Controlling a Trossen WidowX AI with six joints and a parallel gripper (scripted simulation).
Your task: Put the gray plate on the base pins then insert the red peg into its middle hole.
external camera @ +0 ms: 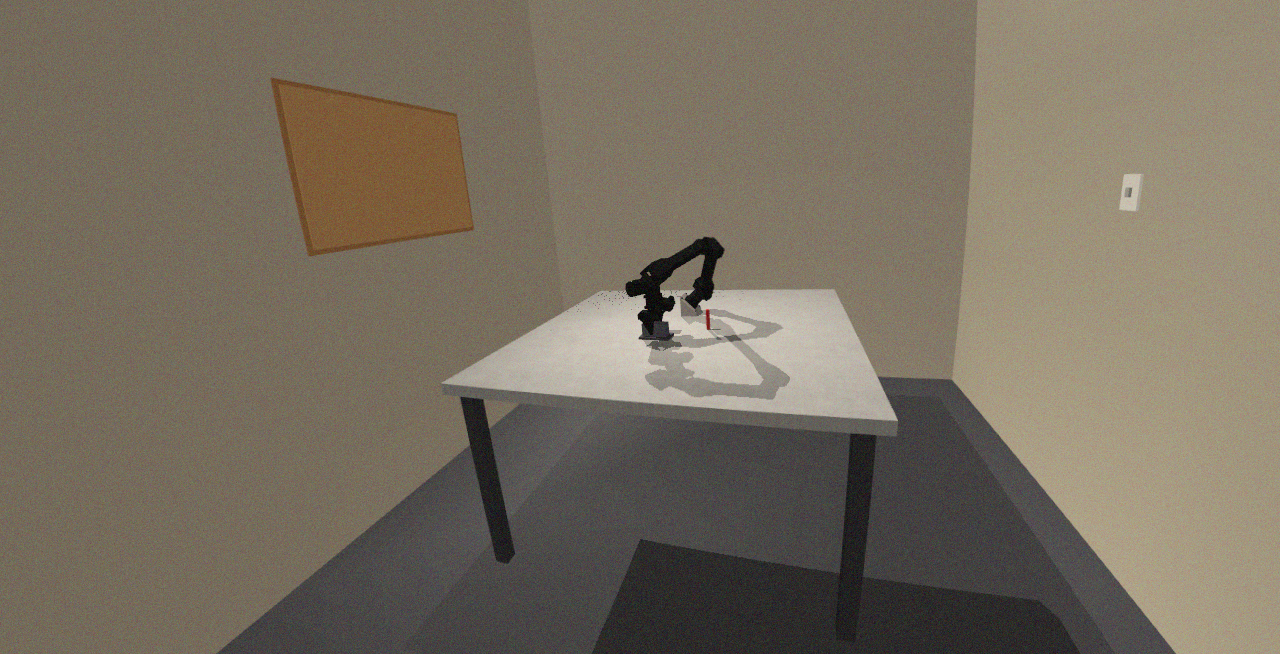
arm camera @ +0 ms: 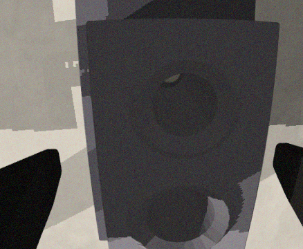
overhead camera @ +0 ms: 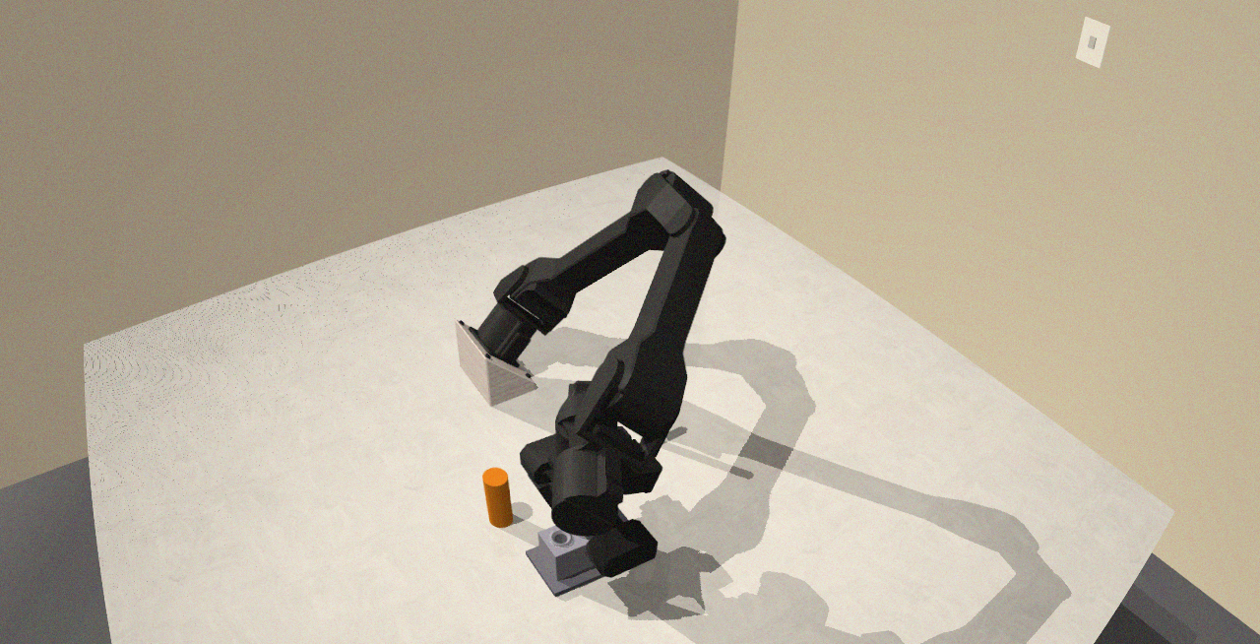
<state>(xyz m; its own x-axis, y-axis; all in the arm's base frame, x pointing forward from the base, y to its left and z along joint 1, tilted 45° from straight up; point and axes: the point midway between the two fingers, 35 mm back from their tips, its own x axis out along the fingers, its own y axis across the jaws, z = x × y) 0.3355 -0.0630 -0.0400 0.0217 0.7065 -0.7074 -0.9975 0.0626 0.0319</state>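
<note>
My gripper tip is now 2 cm above the base. The rest, counted from my gripper tip: gray plate: 2 cm above; orange cylinder: 10 cm behind, 5 cm to the right, 2 cm above; red peg: 19 cm to the left, 11 cm behind, 2 cm above.
</note>
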